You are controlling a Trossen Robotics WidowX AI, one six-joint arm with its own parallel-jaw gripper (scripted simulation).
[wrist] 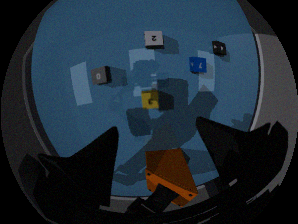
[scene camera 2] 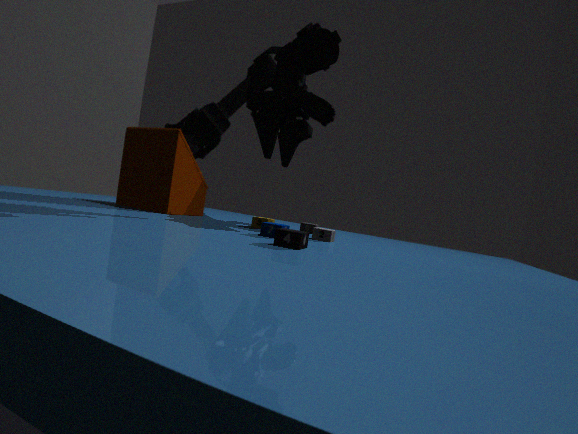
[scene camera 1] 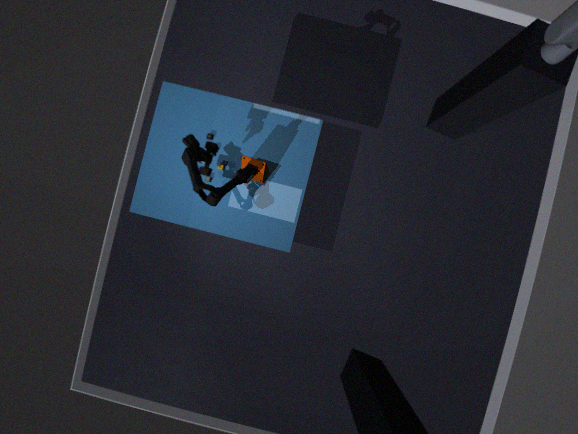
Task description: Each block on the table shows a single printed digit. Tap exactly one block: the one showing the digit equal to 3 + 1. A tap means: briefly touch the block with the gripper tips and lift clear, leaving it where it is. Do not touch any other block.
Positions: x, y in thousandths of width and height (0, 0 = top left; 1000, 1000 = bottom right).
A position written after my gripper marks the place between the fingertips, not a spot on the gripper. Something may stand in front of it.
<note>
My gripper (scene camera 2: 478, 377) is open, holding nothing.
My gripper shows as well in the wrist view (wrist: 532, 565).
</note>
